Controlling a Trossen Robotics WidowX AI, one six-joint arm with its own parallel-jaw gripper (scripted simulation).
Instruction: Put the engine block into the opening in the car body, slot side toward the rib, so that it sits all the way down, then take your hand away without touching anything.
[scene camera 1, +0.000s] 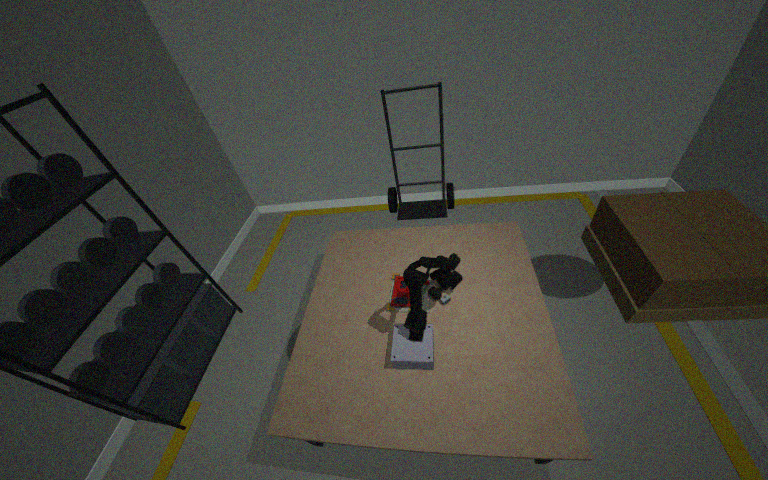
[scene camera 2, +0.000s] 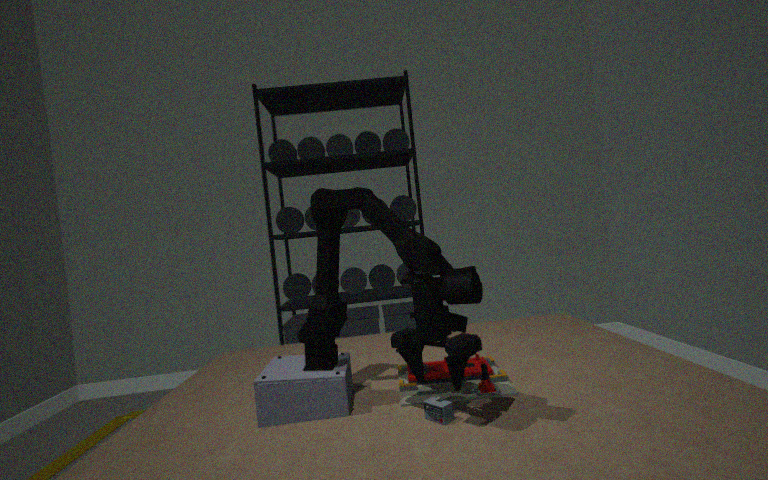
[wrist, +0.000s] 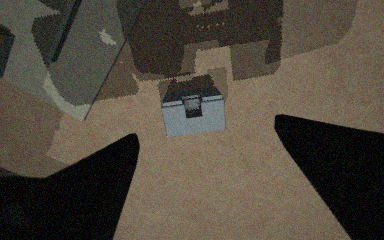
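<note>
Nothing is held by my gripper (scene camera 2: 439, 386), (wrist: 205, 130), which is open and visible to me in scene camera 2 as well as in the wrist view. I see a red car body (scene camera 2: 435, 372), though in the wrist view it is out of frame. There is also an engine block (wrist: 200, 110).
</note>
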